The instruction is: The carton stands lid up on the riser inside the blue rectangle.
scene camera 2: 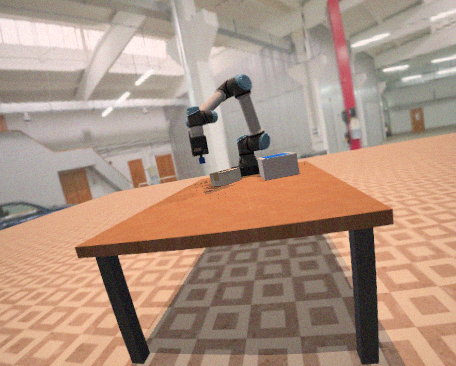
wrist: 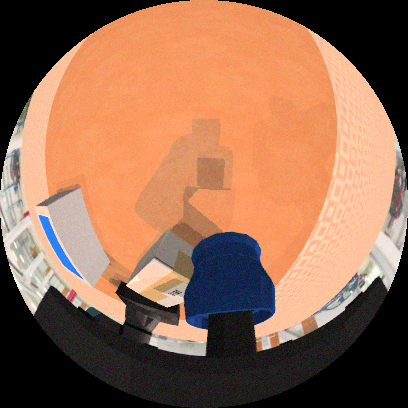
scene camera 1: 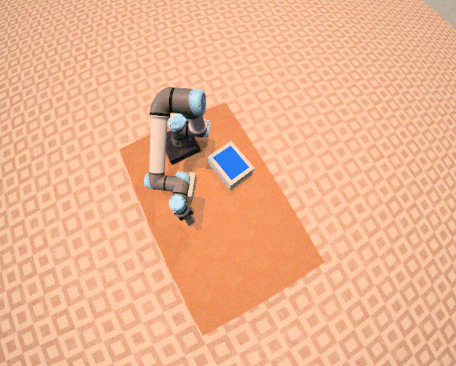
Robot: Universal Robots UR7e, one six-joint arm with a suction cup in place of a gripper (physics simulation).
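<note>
The carton is a low pale box with tan tape and a small printed label on its upward face. It lies on the table beside the riser, apart from it, and is partly hidden by the arm in scene camera 1. The riser is a grey block with a blue rectangle on its top, which bears no carton. My suction gripper has a blue cup. It is open and empty, raised above the table and clear of the carton.
The orange-brown table top carries the carton, the riser and the arm's dark base. The base stands close behind the carton and riser. The arm's shadow falls on the table near the carton.
</note>
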